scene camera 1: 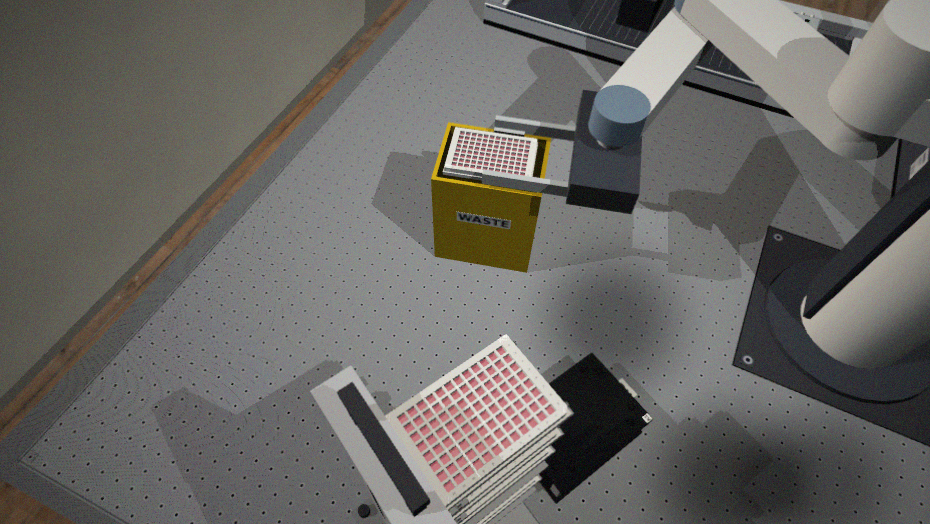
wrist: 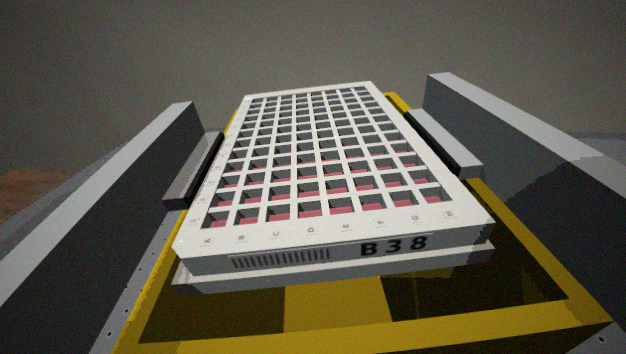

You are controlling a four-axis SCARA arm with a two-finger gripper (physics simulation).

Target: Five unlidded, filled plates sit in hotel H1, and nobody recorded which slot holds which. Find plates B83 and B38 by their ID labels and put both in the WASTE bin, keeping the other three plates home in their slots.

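Frame: origin at the arm's base, x ahead, y left, z up, level; centimetres.
Seen in the pictures: gripper, between the fingertips: [scene camera 1: 489,148] [wrist: 311,109]; arm's base, origin of its link: [scene camera 1: 844,330].
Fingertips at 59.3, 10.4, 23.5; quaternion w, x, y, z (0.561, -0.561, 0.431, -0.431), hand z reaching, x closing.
Note:
Pixels of each thing's top centre, then the offset from my fingertips to it, as dx, dy, dz. "spot": a spot on its surface instead.
- Plate B38, centre of its top: [wrist: 313,129] [scene camera 1: 491,152] -0.4, -0.1, -0.8
- yellow WASTE bin, centre of its top: [wrist: 324,158] [scene camera 1: 492,157] -0.5, -0.5, -2.2
- Hotel H1, a spot on its surface: [scene camera 1: 361,442] spot: -11.4, +48.5, +20.9
- black flat nest, centre of its top: [scene camera 1: 579,415] -25.8, +25.4, -15.2
Plate B38 [scene camera 1: 497,153] [wrist: 310,177], white with reddish wells, is level at the mouth of the yellow WASTE bin [scene camera 1: 484,244] [wrist: 350,332], inside its rim outline. Its B38 label faces the wrist view. My gripper [scene camera 1: 486,151] [wrist: 311,109] is shut on this plate, one finger along each long side, with the fingers reaching over the bin's rim. Hotel H1 [scene camera 1: 361,442] stands at the bottom of the scene view with a stack of white plates [scene camera 1: 481,416]. Their ID labels cannot be read, so B83 cannot be told apart here. The bin's depth is partly hidden.
A black flat nest [scene camera 1: 595,423] lies right of the hotel. A dark tray-like unit with a metal rail [scene camera 1: 559,32] is at the top. The arm's dark base plate [scene camera 1: 754,325] is at the right. A wooden edge [scene camera 1: 169,244] runs along the left.

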